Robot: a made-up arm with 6 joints. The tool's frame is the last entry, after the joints.
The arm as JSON. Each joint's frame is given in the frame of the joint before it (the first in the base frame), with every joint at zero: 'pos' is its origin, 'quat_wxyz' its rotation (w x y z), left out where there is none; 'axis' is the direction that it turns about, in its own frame. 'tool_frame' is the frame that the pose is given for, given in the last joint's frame.
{
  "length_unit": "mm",
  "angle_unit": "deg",
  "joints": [
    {
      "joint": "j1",
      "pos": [
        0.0,
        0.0,
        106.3
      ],
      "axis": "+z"
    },
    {
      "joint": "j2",
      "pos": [
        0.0,
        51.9,
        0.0
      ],
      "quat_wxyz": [
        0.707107,
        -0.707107,
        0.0,
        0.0
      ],
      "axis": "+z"
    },
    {
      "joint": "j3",
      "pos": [
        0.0,
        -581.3,
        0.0
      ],
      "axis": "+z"
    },
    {
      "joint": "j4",
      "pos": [
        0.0,
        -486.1,
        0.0
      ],
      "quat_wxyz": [
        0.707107,
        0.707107,
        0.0,
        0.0
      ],
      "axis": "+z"
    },
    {
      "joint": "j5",
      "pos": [
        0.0,
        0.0,
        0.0
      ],
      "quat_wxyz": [
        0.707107,
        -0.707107,
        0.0,
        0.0
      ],
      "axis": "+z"
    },
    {
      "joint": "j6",
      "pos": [
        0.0,
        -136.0,
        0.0
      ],
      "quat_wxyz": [
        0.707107,
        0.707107,
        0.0,
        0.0
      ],
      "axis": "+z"
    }
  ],
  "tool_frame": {
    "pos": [
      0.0,
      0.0,
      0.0
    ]
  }
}
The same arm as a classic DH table. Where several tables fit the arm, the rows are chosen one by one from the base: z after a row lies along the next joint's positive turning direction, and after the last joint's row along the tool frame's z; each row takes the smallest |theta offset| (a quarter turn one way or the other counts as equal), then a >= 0, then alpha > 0; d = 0 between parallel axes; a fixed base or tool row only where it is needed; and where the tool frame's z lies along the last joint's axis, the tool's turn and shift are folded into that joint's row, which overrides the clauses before.
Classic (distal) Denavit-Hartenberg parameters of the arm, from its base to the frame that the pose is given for. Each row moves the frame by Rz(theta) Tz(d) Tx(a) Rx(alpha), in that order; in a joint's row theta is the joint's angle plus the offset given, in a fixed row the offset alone. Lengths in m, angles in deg.
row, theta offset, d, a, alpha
j1, 0.00, 0.1063, 0.0000, -90.00
j2, -90.00, 0.0000, 0.5813, 0.00
j3, 90.00, 0.0519, 0.0000, 90.00
j4, 0.00, 0.4861, 0.0000, -90.00
j5, 0.00, 0.0000, 0.0000, 90.00
j6, 0.00, 0.1360, 0.0000, 0.00

